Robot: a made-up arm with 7 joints.
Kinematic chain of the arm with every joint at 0, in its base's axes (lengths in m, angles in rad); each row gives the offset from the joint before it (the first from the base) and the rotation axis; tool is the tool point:
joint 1: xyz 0 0 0.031 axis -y
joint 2: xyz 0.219 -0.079 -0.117 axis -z
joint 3: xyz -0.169 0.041 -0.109 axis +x
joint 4: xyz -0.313 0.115 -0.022 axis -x
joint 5: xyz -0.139 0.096 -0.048 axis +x
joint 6: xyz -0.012 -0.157 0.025 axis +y
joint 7: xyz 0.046 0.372 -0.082 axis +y
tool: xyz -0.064 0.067 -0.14
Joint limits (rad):
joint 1: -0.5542..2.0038
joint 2: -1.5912..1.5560
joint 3: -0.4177..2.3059
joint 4: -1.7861..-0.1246
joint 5: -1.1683..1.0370
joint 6: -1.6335..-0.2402
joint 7: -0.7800..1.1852
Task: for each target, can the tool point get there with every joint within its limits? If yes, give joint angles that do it. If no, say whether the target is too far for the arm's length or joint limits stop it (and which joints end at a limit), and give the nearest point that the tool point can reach.
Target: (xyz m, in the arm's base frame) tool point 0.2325 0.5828 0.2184
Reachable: yes | joints 1.0147 0.7935 -0.0782 -1.2156 -0.6424 -1.3638 0.0848
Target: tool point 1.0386 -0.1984 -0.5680
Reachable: no: joint limits stop it (at a limit: joint 3, joint 4, joint 6) | nearest point 0.7392 -0.1716 -0.3953 | short by 0.347 m
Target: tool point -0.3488 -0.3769 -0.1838
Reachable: yes | joints 1.4228 -0.4973 2.0808 -0.3046 -0.2856 -0.6358 0.3320
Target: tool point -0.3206 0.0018 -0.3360
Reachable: yes | joints 1.3293 -0.3683 0.7358 -0.5466 0.5079 -0.6696 0.4584
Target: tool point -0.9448 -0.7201 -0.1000
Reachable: no: joint limits stop it (at a limit: joint 1, joint 6, joint 7) | nearest point -0.6884 -0.5599 -0.1384 | short by 0.305 m
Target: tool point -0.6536 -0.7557 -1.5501
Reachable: no: too far | nearest point -0.3039 -0.4610 -0.7041 | short by 0.962 m
